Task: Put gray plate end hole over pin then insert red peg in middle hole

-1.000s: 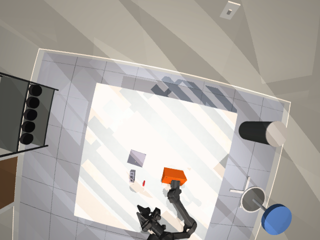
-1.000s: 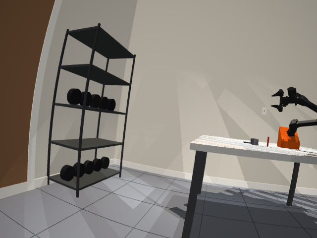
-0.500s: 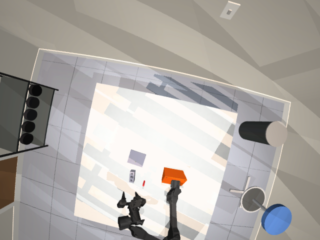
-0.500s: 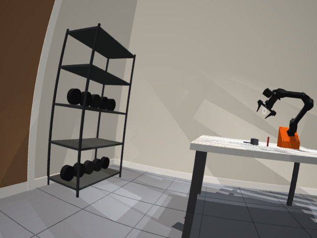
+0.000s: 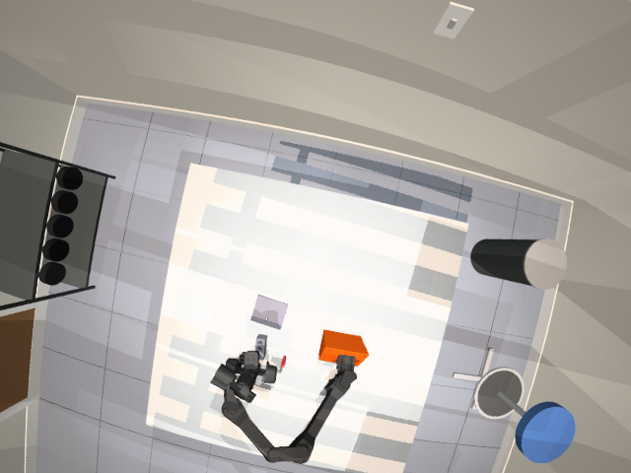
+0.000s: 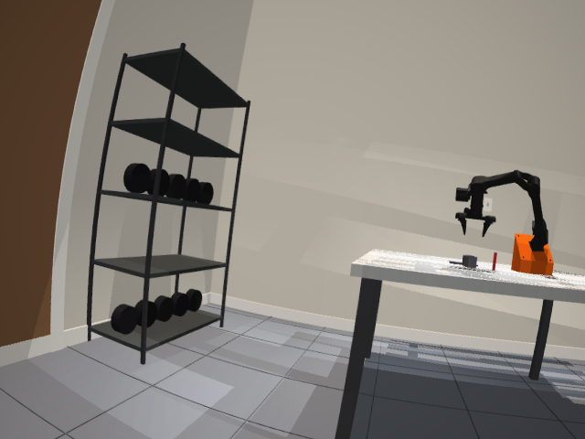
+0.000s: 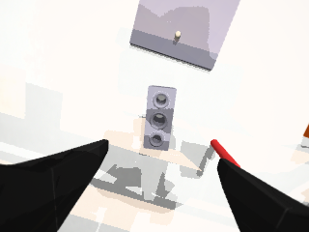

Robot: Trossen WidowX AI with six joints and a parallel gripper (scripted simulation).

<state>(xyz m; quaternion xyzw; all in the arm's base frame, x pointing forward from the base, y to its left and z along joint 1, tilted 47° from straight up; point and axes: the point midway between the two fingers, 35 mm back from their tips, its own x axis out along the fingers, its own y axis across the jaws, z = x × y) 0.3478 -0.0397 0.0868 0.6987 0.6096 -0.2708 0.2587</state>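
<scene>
The gray plate lies 10 mm ahead of my gripper tip and 110 mm below it. Also, from my gripper tip: darker base (10 mm behind, 140 mm to the right, 140 mm below); then red peg (100 mm behind, 50 mm to the left, 100 mm below).
</scene>
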